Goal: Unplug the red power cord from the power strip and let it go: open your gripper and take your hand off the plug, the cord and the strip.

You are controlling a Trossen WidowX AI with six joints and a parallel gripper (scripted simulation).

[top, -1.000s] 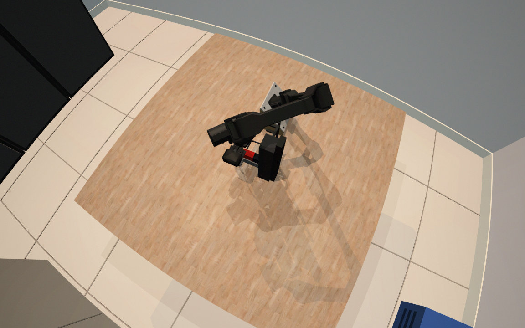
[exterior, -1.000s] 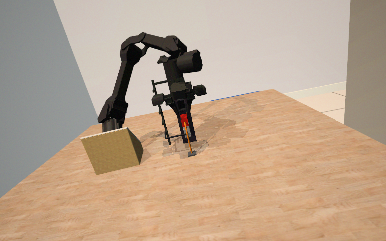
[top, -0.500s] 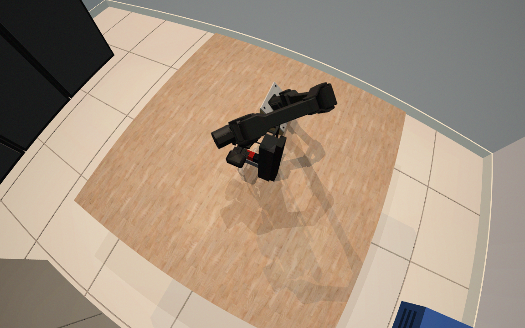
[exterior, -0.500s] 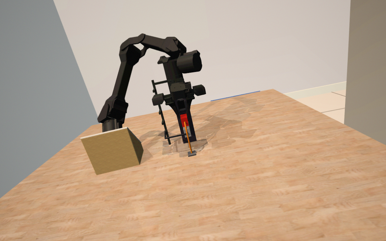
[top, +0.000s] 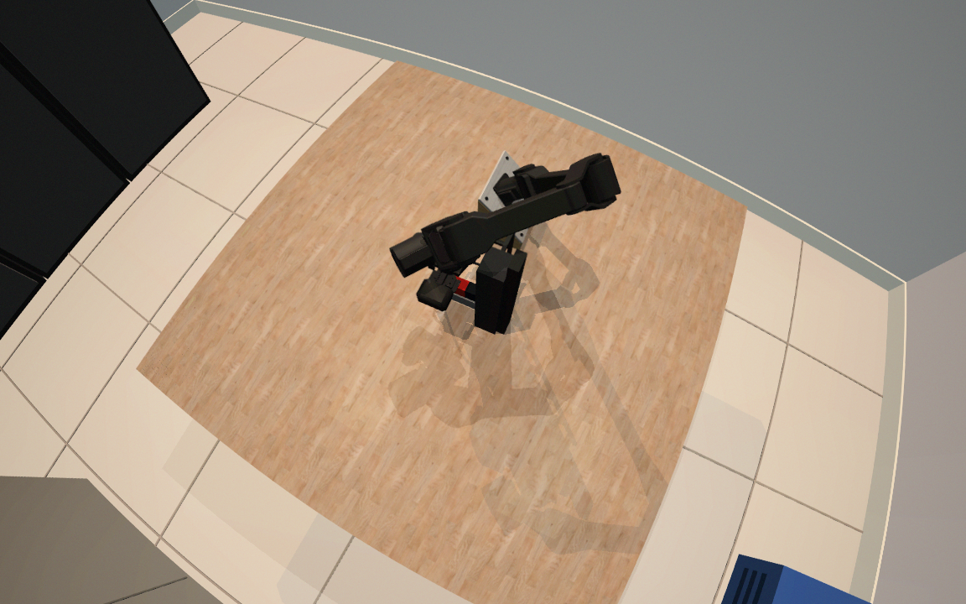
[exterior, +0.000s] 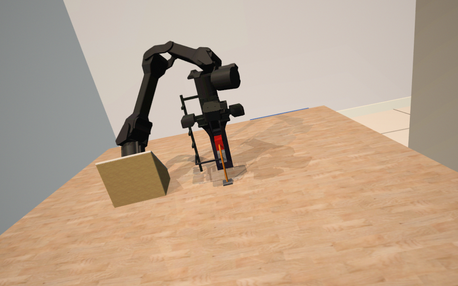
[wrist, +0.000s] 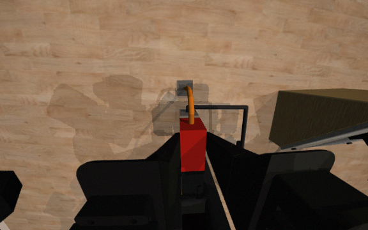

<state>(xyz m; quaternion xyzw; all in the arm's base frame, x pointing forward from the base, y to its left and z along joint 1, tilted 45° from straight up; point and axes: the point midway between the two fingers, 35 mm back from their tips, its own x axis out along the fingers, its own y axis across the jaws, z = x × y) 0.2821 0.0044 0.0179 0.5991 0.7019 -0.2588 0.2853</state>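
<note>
Now: the red plug 3 cm to the left of my gripper tip and 1 cm behind it. Also, from my gripper tip: grey anchor (12 cm below, 4 cm to the right).
</note>
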